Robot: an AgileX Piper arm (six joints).
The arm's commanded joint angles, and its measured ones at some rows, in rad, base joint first. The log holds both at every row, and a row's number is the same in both.
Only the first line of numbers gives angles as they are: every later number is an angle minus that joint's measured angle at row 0.
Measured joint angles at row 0: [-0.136 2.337 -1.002 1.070 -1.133 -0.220]
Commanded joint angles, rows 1 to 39: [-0.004 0.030 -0.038 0.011 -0.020 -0.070]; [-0.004 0.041 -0.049 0.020 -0.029 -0.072]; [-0.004 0.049 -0.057 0.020 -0.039 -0.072]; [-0.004 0.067 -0.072 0.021 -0.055 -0.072]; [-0.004 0.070 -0.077 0.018 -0.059 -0.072]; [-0.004 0.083 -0.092 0.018 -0.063 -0.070]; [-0.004 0.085 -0.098 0.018 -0.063 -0.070]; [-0.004 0.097 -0.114 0.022 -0.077 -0.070]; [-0.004 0.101 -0.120 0.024 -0.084 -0.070]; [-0.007 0.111 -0.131 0.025 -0.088 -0.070]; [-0.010 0.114 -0.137 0.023 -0.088 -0.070]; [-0.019 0.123 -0.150 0.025 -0.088 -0.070]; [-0.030 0.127 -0.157 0.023 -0.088 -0.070]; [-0.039 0.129 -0.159 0.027 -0.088 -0.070]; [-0.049 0.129 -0.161 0.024 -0.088 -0.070]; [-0.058 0.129 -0.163 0.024 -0.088 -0.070]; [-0.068 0.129 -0.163 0.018 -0.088 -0.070]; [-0.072 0.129 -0.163 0.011 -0.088 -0.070]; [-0.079 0.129 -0.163 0.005 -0.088 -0.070]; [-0.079 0.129 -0.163 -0.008 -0.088 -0.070]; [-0.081 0.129 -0.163 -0.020 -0.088 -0.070]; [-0.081 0.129 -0.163 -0.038 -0.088 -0.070]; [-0.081 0.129 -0.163 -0.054 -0.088 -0.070]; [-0.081 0.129 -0.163 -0.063 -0.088 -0.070]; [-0.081 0.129 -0.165 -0.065 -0.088 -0.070]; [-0.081 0.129 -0.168 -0.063 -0.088 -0.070]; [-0.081 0.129 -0.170 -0.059 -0.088 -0.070]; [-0.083 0.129 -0.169 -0.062 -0.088 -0.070]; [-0.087 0.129 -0.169 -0.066 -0.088 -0.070]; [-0.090 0.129 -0.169 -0.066 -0.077 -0.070]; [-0.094 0.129 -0.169 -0.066 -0.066 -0.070]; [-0.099 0.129 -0.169 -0.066 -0.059 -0.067]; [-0.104 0.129 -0.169 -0.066 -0.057 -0.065]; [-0.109 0.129 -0.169 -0.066 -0.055 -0.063]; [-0.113 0.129 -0.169 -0.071 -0.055 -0.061]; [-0.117 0.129 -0.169 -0.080 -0.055 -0.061]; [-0.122 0.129 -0.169 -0.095 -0.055 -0.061]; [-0.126 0.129 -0.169 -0.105 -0.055 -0.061]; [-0.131 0.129 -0.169 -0.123 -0.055 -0.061]
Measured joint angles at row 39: [-0.111 0.126 -0.166 -0.069 -0.055 -0.063]
